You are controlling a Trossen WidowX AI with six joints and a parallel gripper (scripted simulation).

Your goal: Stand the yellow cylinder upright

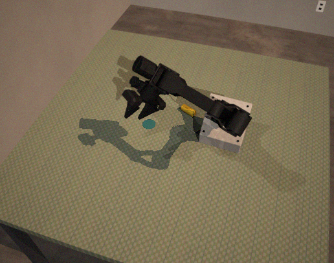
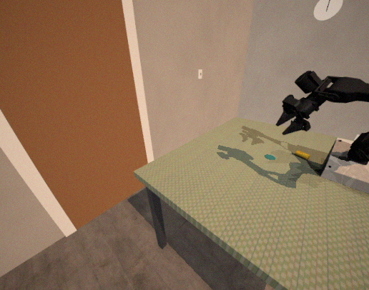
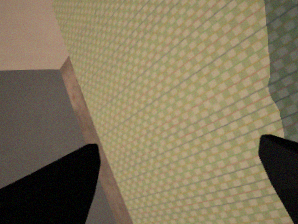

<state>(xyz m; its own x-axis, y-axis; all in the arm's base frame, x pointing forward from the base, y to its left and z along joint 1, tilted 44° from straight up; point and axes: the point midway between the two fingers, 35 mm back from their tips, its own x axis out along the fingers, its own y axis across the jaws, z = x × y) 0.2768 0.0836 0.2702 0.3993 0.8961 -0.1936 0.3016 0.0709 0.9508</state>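
Right now my hand is 8 cm past the yellow tall cylinder, 32 cm to the left of it and 25 cm above it. Round my hand: cyan circle (6 cm ahead, 18 cm to the right, 27 cm below).
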